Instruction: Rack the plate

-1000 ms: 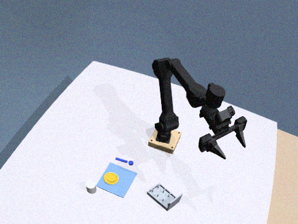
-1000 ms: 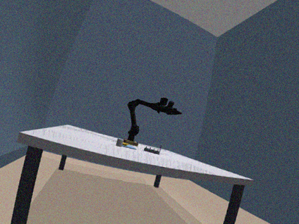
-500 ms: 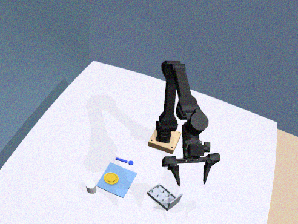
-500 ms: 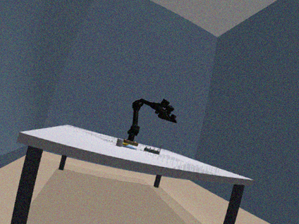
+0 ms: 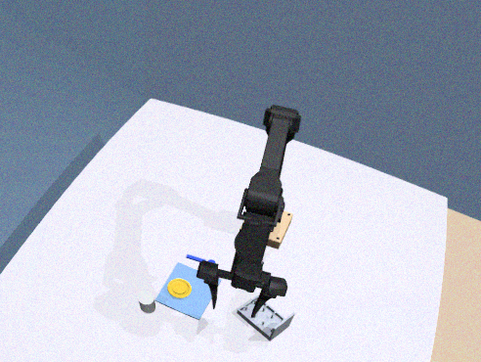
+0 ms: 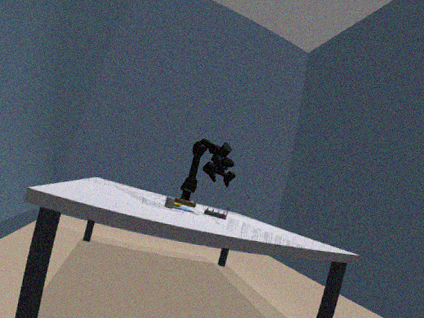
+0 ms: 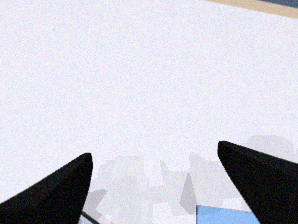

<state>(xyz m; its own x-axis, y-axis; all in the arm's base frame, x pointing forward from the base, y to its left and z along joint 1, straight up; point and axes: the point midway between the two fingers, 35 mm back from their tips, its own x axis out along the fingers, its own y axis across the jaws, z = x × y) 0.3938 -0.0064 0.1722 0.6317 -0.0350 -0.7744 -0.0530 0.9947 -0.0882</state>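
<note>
The yellow plate lies 13 cm behind my gripper tip, 16 cm to the right of it and 16 cm below it. The rest, counted from my gripper tip: grey dish rack 10 cm behind, 7 cm to the left, 15 cm below; white cup 5 cm behind, 23 cm to the right, 15 cm below; blue mat 14 cm behind, 14 cm to the right, 18 cm below.
</note>
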